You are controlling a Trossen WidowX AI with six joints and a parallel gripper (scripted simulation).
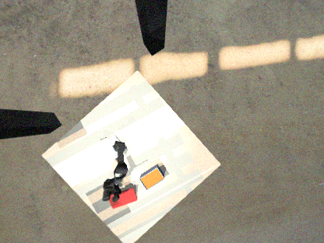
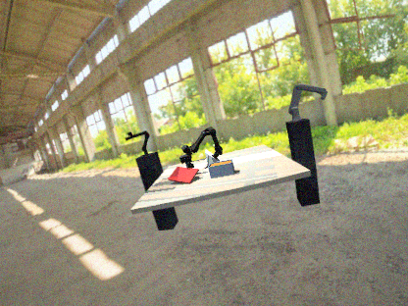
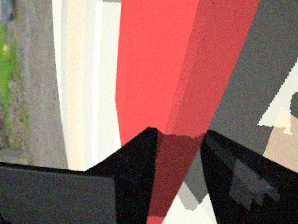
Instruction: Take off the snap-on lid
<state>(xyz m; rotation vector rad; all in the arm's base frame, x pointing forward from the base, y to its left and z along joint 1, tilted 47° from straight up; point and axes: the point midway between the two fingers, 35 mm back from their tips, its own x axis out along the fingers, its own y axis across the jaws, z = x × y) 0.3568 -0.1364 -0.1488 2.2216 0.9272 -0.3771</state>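
My gripper tip is 70 mm short of the red lid, 30 mm to the left of it and 30 mm above it. The rest, counted from my gripper tip: storage box: 50 mm ahead, 320 mm to the left, 40 mm below.
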